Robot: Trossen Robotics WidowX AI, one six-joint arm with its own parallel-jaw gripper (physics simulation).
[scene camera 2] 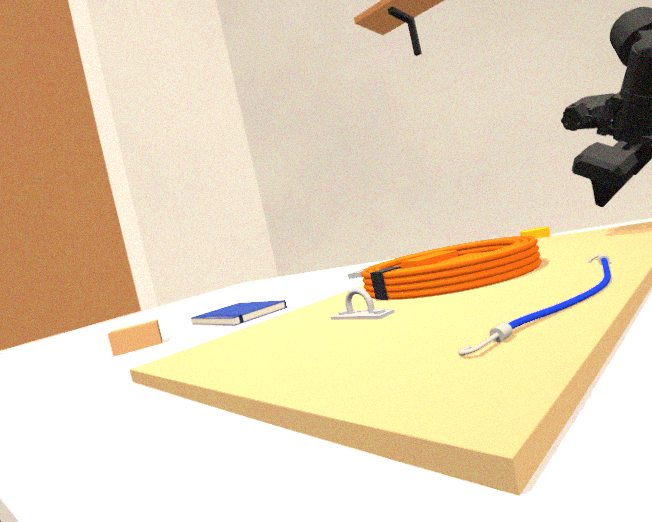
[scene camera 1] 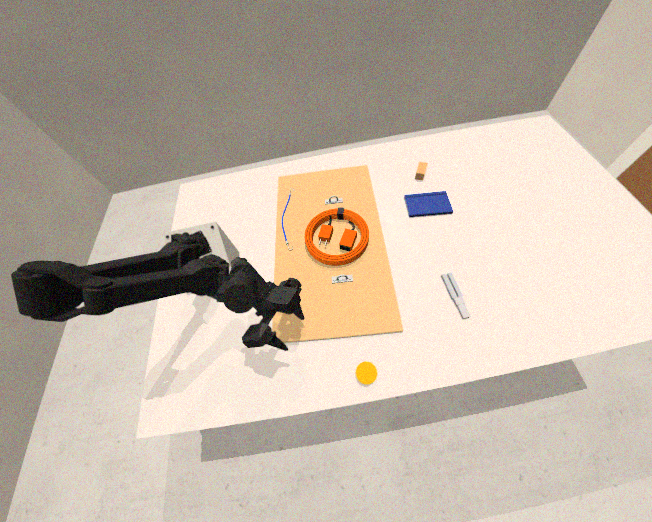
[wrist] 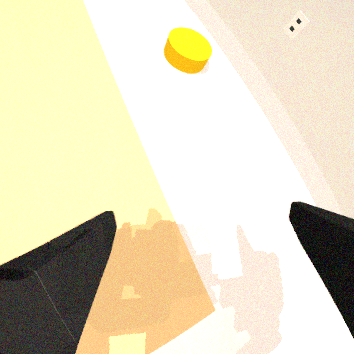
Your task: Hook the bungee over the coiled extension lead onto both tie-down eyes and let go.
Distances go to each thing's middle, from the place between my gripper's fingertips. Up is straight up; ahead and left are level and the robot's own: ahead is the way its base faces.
Now: hand 130 mm to the left of the yellow disc [wrist: 185, 49], 130 mm short of it and 60 mm above it. Round my hand: tan block [scene camera 2: 128, 339] (560 mm ahead, 430 mm to the left, 50 mm below); blue book [scene camera 1: 432, 203] (510 mm ahead, 290 mm to the left, 60 mm below); orange coiled extension lead [scene camera 2: 462, 267] (260 mm to the left, 190 mm ahead, 40 mm below).
